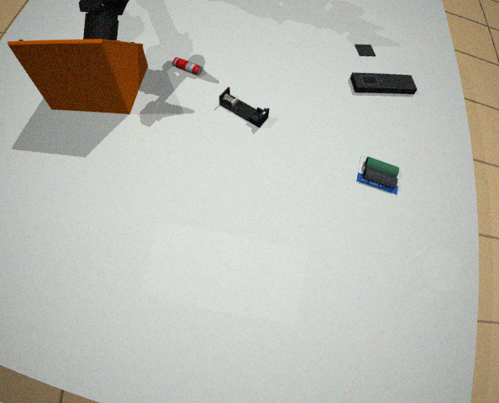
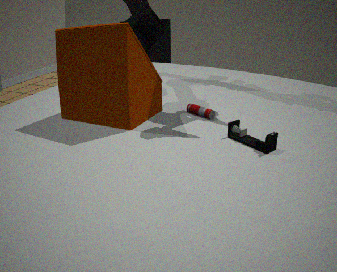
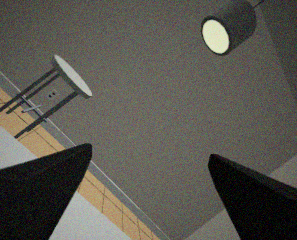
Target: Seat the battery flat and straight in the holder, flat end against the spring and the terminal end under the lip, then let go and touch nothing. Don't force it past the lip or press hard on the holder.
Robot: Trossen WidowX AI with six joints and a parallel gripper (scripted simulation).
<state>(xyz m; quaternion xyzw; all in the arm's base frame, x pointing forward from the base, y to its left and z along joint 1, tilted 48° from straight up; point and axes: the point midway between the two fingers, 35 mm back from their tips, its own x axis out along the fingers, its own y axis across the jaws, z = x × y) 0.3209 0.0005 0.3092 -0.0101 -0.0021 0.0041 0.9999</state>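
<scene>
My gripper tip is now 390 mm above the battery, 160 mm past it and 150 mm to the left of it. From my gripper tip the other things lie so: small black square 400 mm below, 230 mm ahead, 60 mm to the left; black remote control 380 mm below, 280 mm ahead, 50 mm to the right.
</scene>
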